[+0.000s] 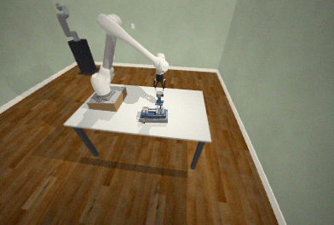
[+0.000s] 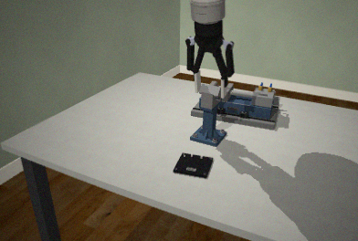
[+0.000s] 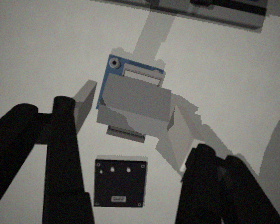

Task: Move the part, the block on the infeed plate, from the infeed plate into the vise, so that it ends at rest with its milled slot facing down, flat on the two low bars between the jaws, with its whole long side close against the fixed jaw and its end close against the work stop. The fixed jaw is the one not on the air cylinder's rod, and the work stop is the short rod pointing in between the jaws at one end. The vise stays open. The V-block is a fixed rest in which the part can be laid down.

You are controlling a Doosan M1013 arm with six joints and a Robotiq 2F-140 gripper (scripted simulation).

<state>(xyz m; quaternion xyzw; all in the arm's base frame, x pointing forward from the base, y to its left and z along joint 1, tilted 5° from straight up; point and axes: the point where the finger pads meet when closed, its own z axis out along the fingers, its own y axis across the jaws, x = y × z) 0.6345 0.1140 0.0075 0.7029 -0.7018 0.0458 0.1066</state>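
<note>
Right now the part is 30 mm below my hand. The rest, counted from my hand: work stop (50 mm ahead, 180 mm to the right, 90 mm below); blue foot (10 mm to the right, 170 mm below); blue v-block stand (10 mm to the right, 120 mm below).
</note>
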